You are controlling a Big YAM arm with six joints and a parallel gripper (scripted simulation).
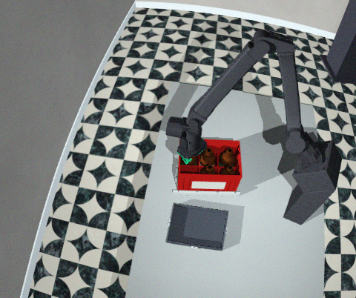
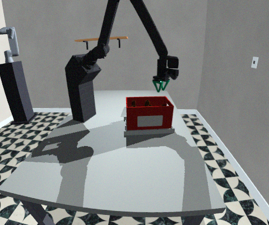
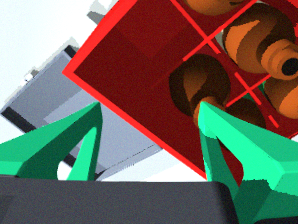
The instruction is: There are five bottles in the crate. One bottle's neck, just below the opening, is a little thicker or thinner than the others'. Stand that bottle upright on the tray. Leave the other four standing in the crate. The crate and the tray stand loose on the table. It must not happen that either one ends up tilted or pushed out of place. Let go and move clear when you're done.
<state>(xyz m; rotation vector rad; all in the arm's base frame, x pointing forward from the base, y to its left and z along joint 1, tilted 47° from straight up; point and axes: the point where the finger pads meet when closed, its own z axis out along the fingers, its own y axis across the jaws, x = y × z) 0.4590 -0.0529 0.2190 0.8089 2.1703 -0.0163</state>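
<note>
My hand is 15 cm above the crate, 9 cm past it and 4 cm to the left of it. The rest, counted from my hand: dark grey tray 23 cm to the left, 22 cm below, 3 cm behind; then glass bottle 15 cm below, 9 cm behind, 8 cm to the right.
</note>
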